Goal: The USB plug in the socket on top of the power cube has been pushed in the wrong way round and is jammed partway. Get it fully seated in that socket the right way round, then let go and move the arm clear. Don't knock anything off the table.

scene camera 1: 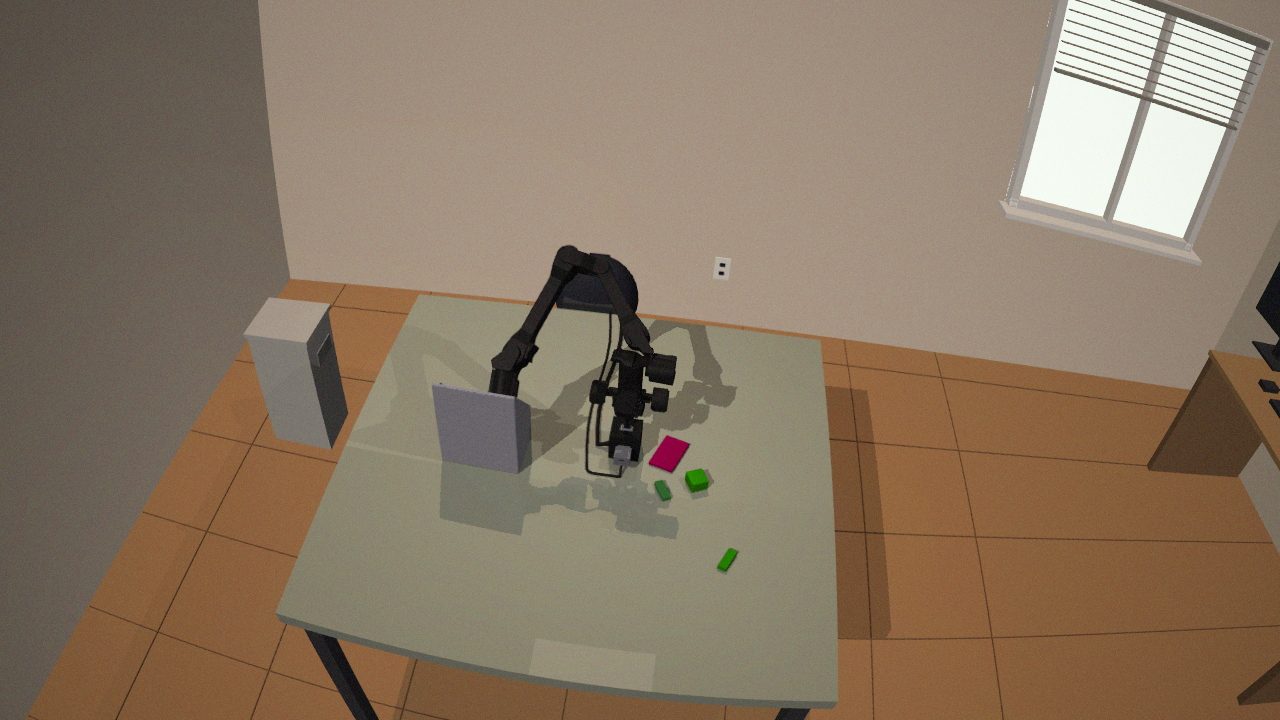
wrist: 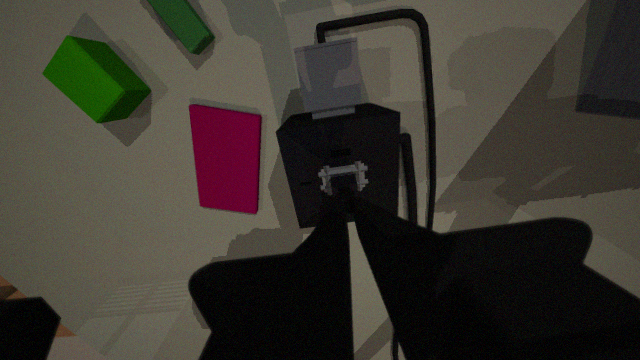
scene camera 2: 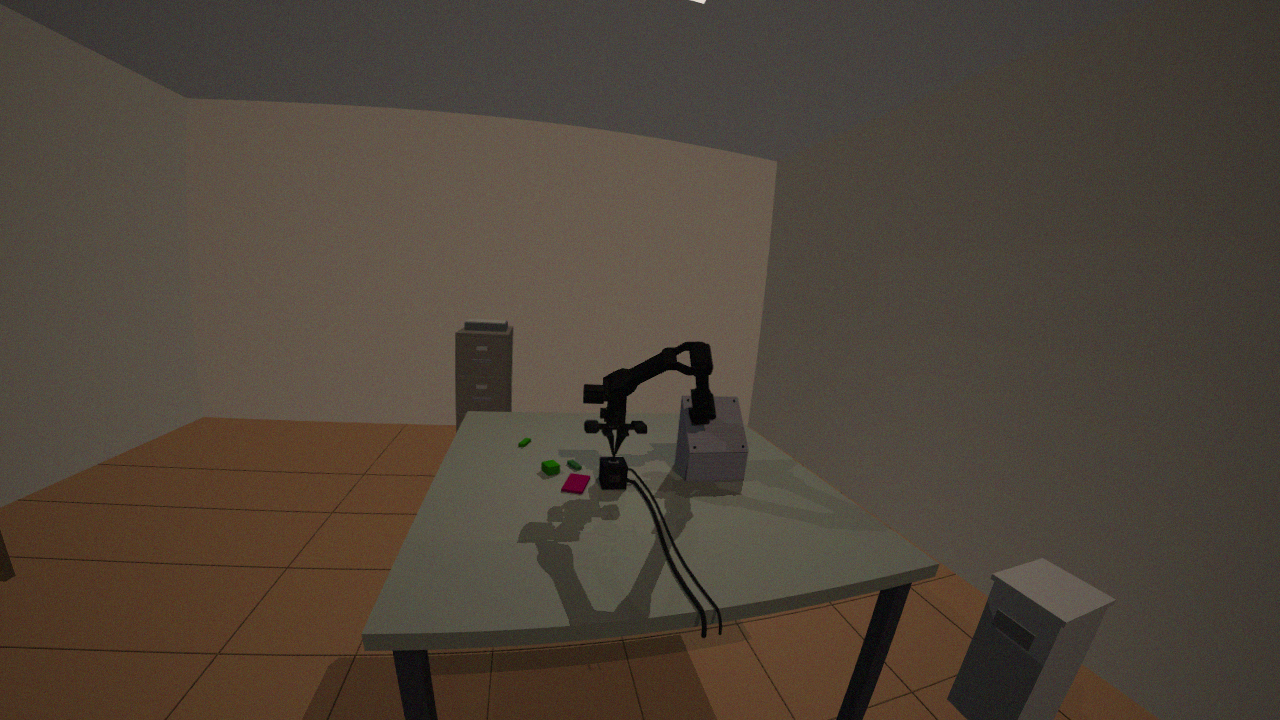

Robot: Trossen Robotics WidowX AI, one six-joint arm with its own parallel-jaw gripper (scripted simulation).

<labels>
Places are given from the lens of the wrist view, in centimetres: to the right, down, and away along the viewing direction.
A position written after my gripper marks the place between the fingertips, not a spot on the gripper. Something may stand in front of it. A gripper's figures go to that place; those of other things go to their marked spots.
my gripper [wrist: 347,205]: 2, 1, 11
USB plug [wrist: 344,186]: 2, 0, 12
magenta flat block [wrist: 226,143]: -9, -4, 19
The marked spots on the USB plug and the magenta flat block are 13 cm apart.
</labels>
